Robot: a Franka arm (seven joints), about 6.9 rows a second.
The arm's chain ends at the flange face. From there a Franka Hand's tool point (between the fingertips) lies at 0.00 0.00 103.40 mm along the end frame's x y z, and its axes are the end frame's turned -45 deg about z.
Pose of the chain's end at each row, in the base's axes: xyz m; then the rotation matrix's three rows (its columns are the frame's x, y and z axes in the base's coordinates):
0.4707, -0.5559, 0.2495; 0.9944, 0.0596, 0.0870; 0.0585, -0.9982, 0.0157; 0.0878, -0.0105, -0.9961
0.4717, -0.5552, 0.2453; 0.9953, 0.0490, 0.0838; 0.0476, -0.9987, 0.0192; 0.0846, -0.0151, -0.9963
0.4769, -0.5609, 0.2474; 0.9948, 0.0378, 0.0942; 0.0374, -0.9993, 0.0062; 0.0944, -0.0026, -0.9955
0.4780, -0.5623, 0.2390; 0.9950, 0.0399, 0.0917; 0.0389, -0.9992, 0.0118; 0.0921, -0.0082, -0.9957
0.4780, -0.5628, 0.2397; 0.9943, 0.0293, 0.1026; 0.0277, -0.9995, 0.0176; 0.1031, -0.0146, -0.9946
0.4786, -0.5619, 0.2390; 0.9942, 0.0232, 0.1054; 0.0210, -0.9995, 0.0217; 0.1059, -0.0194, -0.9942
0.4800, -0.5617, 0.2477; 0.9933, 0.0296, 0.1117; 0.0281, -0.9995, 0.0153; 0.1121, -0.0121, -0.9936
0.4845, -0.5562, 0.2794; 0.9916, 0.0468, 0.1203; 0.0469, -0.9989, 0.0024; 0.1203, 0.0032, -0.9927
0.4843, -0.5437, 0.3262; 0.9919, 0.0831, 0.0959; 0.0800, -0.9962, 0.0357; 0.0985, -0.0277, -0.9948
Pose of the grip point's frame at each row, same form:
0.4797, -0.5543, 0.1465; 0.6610, 0.7453, 0.0870; 0.7472, -0.6645, 0.0157; 0.0695, 0.0547, -0.9961
0.4804, -0.5532, 0.1423; 0.6691, 0.7384, 0.0838; 0.7398, -0.6725, 0.0192; 0.0705, 0.0491, -0.9963
0.4866, -0.5603, 0.1445; 0.6767, 0.7302, 0.0942; 0.7331, -0.6802, 0.0062; 0.0686, 0.0649, -0.9955
0.4875, -0.5611, 0.1360; 0.6754, 0.7318, 0.0917; 0.7340, -0.6790, 0.0118; 0.0709, 0.0593, -0.9957
0.4886, -0.5610, 0.1369; 0.6824, 0.7238, 0.1026; 0.7263, -0.6872, 0.0176; 0.0832, 0.0626, -0.9946
0.4895, -0.5597, 0.1362; 0.6866, 0.7194, 0.1054; 0.7216, -0.6919, 0.0217; 0.0886, 0.0612, -0.9942
0.4915, -0.5601, 0.1450; 0.6814, 0.7233, 0.1117; 0.7266, -0.6869, 0.0153; 0.0878, 0.0707, -0.9936
0.4969, -0.5560, 0.1768; 0.6681, 0.7343, 0.1203; 0.7395, -0.6732, 0.0024; 0.0828, 0.0873, -0.9927
0.4942, -0.5400, 0.2233; 0.6426, 0.7601, 0.0959; 0.7610, -0.6479, 0.0357; 0.0892, 0.0501, -0.9948

